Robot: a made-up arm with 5 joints. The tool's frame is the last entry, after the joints. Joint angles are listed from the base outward. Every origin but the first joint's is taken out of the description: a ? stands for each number. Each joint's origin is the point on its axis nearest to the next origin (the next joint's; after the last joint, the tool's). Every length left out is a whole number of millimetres.
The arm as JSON. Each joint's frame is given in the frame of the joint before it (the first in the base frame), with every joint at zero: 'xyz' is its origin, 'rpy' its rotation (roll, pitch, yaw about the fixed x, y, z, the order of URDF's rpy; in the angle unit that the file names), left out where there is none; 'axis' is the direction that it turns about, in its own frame. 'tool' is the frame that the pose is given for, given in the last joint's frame.
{
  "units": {
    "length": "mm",
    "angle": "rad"
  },
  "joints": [
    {
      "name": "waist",
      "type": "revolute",
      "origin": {
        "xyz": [
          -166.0,
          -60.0,
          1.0
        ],
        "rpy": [
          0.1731,
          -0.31,
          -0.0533
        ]
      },
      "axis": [
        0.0,
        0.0,
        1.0
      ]
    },
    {
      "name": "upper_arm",
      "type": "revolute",
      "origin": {
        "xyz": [
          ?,
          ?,
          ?
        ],
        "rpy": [
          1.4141,
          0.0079,
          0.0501
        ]
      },
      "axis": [
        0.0,
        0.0,
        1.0
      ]
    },
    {
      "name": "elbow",
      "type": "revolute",
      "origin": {
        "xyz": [
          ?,
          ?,
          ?
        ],
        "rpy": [
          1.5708,
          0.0,
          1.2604
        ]
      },
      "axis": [
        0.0,
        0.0,
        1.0
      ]
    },
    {
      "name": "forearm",
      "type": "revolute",
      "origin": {
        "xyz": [
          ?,
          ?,
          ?
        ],
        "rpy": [
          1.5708,
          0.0,
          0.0
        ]
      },
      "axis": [
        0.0,
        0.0,
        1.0
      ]
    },
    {
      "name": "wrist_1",
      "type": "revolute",
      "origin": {
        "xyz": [
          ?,
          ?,
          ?
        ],
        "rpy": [
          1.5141,
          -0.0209,
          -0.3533
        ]
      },
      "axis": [
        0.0,
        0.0,
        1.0
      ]
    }
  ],
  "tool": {
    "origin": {
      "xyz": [
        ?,
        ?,
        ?
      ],
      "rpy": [
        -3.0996,
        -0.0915,
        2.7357
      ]
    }
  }
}
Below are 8 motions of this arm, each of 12 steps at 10 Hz.
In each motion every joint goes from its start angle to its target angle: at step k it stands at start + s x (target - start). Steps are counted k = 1, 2, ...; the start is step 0. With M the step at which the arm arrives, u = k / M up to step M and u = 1 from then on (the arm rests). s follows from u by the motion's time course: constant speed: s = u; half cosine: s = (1 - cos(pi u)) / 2; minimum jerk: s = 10 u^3 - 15 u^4 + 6 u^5.
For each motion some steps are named. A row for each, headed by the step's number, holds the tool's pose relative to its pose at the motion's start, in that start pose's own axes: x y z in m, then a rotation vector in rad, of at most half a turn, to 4 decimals.
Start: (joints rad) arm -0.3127 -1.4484 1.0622 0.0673 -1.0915
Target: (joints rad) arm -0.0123 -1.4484 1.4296 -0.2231 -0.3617
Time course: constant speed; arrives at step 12
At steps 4, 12:
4: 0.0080 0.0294 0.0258 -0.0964 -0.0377 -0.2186
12: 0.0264 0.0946 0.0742 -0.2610 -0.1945 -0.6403

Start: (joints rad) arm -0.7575 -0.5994 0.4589 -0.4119 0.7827
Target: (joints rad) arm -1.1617 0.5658 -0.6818 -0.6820 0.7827
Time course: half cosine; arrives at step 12
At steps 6, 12:
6: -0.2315 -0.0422 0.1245 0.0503 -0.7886 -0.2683
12: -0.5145 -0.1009 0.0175 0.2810 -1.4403 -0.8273

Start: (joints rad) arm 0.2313 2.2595 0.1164 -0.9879 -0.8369
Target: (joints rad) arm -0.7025 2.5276 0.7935 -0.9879 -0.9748
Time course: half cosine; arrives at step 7
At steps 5, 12:
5: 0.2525 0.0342 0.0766 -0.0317 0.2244 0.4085
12: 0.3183 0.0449 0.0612 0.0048 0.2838 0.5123

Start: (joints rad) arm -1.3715 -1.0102 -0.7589 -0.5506 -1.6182
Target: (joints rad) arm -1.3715 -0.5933 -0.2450 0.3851 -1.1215
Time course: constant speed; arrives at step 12
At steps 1, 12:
1: -0.0065 -0.0028 -0.0100 0.0322 -0.0661 -0.0288
12: 0.0163 -0.0411 -0.0987 0.4886 -0.4983 -0.0677

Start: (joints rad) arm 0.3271 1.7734 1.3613 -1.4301 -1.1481
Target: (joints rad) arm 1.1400 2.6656 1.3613 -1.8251 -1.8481
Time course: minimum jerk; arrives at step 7
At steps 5, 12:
5: -0.0579 0.0088 0.0641 -0.9834 -0.7336 0.9911
12: -0.0887 0.0188 0.0684 -1.2415 -0.8112 1.0649

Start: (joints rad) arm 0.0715 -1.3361 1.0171 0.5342 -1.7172
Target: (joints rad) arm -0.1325 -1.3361 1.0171 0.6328 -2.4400
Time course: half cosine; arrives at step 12
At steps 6, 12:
6: -0.0153 -0.0316 -0.0057 0.0192 -0.0182 0.4624
12: -0.0313 -0.0668 -0.0117 0.0296 -0.0563 0.9234

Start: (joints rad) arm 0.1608 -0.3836 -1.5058 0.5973 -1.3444
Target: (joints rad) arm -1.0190 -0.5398 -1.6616 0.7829 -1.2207
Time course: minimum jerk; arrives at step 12
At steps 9, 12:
9: 0.2242 0.0271 -0.3093 0.9357 0.3927 0.3972
12: 0.2410 0.0557 -0.3401 1.0285 0.4577 0.4487

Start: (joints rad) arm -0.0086 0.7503 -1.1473 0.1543 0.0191
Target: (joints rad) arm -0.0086 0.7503 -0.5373 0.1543 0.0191
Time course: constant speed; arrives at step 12
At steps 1, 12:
1: 0.0092 0.0062 -0.0012 0.0059 0.0011 0.0505
12: 0.0845 0.1002 -0.0121 0.0703 0.0137 0.6058

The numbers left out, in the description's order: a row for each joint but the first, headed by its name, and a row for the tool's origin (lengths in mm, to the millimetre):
upper_arm: -126.0 -181.0 0.0
elbow: 128.0 -82.0 0.0
forearm: -3.0 142.0 0.0
wrist_1: -125.0 137.0 0.0
tool: -29.0 13.0 0.0

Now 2 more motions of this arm.
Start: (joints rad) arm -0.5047 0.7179 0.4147 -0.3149 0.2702
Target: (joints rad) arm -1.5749 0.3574 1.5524 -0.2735 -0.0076
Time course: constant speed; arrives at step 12
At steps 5, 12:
5: -0.0506 -0.0226 -0.1358 0.5373 -0.1566 0.1429
12: -0.0943 0.0352 -0.2568 1.0639 -0.8621 0.4033

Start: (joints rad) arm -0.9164 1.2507 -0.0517 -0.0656 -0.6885
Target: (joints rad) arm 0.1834 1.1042 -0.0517 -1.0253 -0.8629
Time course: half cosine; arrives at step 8
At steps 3, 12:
3: 0.0828 -0.0024 0.0698 -0.3112 -0.0896 0.3826
12: 0.2066 0.0813 0.1617 -0.8463 -0.5011 1.2720

